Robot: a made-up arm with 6 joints.
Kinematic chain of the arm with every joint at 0, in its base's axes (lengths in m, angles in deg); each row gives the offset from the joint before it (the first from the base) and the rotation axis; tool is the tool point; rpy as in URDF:
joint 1: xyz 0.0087 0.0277 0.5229 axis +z
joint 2: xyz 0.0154 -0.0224 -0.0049 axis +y
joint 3: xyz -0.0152 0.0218 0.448 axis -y
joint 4: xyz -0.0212 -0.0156 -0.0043 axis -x
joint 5: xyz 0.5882 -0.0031 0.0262 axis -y
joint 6: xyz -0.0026 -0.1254 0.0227 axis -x
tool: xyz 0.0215 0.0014 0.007 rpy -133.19 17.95 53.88
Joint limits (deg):
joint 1: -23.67..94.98
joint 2: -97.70..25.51
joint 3: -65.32..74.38
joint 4: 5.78..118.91
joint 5: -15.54..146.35
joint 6: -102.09..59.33
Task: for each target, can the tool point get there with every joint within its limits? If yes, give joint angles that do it. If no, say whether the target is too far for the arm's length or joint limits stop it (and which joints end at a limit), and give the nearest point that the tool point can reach.
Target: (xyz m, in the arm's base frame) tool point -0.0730 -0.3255 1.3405
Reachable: yes | joints 76.90 -50.23 28.66 81.80 108.66 -20.16
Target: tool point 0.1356 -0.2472 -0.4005
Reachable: no: joint limits stop it (at a limit: joint 1, joint 2, joint 3, joint 4, joint 5) | nearest point 0.1757 -0.1997 0.3350 | short by 0.738 m
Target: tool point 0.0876 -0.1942 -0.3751
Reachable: no: joint limits stop it (at a limit: joint 1, joint 2, joint 3, joint 4, joint 5) | nearest point 0.1761 -0.1990 0.3349 | short by 0.716 m
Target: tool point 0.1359 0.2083 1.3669
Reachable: yes | joints 43.79 -16.80 21.40 101.79 114.36 -56.28
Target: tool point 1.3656 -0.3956 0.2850
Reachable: no: too far | nearest point 0.7095 -0.1909 0.6460 | short by 0.776 m
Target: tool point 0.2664 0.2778 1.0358
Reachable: yes | joints 62.22 -24.51 -20.61 30.83 126.69 16.06
